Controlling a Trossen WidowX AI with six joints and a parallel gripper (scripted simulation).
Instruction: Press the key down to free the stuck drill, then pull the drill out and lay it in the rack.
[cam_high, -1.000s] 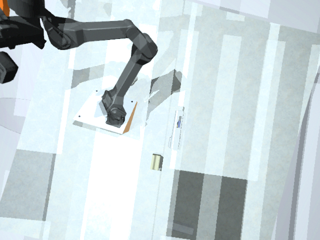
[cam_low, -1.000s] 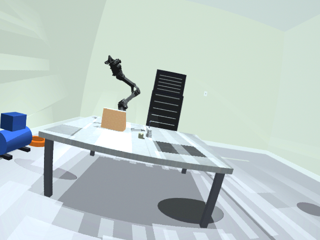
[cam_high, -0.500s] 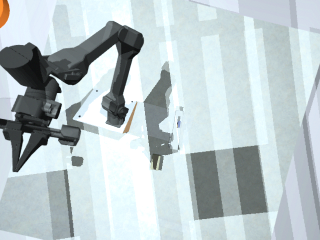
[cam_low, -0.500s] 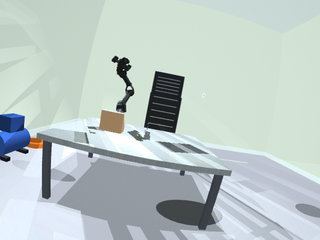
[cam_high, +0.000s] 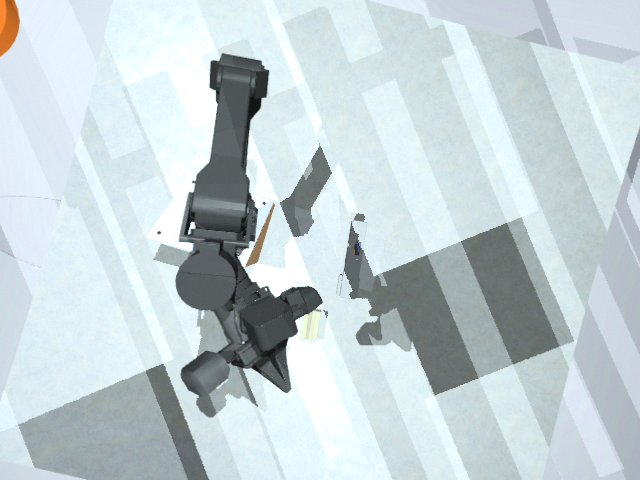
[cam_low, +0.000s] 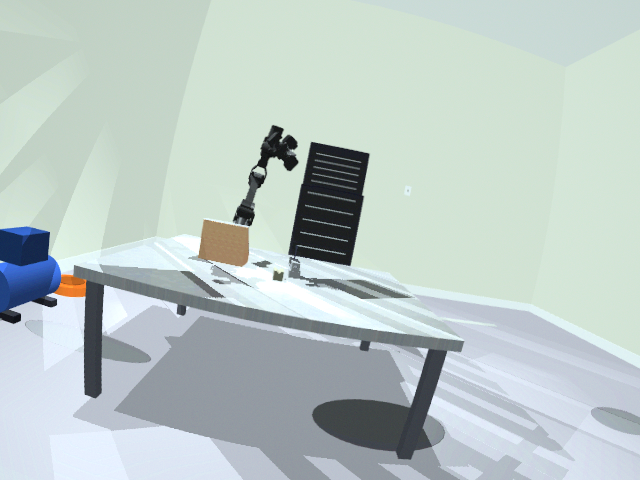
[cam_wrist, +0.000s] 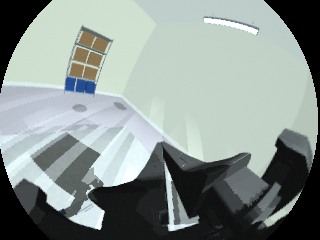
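Right now the small dark part is 6 cm ahead of my gripper tip, 20 cm to the left of it and 41 cm below it. The rest, counted from my gripper tip: beige ribbed rack (2 cm ahead, 1 cm to the right, 49 cm below); then small grey fixture (7 cm ahead, 17 cm to the left, 47 cm below).
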